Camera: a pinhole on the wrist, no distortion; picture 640 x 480 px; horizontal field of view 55.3 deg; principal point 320.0 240.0 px. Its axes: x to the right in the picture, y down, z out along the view. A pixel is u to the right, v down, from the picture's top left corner.
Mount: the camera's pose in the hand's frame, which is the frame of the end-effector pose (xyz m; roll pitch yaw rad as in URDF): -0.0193 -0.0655 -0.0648 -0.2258 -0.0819 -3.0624
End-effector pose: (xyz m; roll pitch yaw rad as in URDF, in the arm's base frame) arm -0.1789 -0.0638 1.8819 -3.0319 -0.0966 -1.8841
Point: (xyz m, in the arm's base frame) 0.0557 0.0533 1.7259
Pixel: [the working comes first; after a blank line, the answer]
In the camera's frame: 0.2039 0.0425 0.2212

outside the picture
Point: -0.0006 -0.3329 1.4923
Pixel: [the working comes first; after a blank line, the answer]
In the camera's frame: -0.1289 0.0369 0.5312

172 282
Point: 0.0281 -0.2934 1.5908
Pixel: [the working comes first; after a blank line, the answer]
In the camera's frame: -0.0985 0.0827 0.4359

182 356
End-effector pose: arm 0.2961 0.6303 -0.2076 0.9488 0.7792 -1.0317
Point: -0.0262 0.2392 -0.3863
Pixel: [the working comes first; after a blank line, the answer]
In the camera's frame: -0.2103 0.1285 0.5088

68 394
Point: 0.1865 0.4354 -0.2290
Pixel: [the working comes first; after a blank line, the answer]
In the camera's frame: -0.0916 -0.0545 0.2620

106 113
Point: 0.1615 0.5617 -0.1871
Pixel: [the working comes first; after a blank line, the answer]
In the camera's frame: 0.0193 -0.0270 0.1894

382 153
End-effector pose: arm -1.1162 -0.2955 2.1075 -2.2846 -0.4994 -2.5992
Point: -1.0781 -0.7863 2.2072
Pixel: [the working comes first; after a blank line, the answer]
In the camera's frame: -0.2092 0.1272 0.4682

47 406
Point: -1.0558 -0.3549 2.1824
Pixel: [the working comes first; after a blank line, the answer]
In the camera's frame: -0.0265 0.0293 0.0884

137 442
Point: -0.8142 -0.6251 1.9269
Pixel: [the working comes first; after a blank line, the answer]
In the camera's frame: 0.1931 0.0161 0.4734

569 261
